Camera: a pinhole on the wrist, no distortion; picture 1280 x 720 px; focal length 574.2 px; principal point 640.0 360.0 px. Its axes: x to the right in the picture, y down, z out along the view. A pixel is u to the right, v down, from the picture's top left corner.
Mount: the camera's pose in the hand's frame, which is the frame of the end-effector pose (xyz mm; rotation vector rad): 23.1 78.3 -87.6 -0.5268 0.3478 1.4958
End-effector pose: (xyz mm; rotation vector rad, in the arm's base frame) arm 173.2 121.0 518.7 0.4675 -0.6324 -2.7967
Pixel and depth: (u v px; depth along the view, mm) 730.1 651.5 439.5
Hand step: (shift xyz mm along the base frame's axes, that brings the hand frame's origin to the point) 199.5 -171.8 415.2
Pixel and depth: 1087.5 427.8 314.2
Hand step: 84.2 -372.4 248.7
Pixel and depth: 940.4 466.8 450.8
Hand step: 109.6 -368.6 391.1
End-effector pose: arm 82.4 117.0 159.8 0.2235 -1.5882 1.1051
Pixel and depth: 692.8 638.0 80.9
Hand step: -56.5 80.4 -89.0
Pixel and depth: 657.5 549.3 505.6
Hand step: -375.7 -111.5 -329.9
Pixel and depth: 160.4 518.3 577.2
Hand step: -331.3 -570.2 -129.0
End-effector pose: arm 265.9 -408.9 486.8 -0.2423 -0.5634 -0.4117
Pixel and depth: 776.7 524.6 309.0
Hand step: 6.4 340.6 15.9
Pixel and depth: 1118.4 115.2 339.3
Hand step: 303.7 419.8 82.1
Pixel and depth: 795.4 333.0 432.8
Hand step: 83.6 433.2 136.6
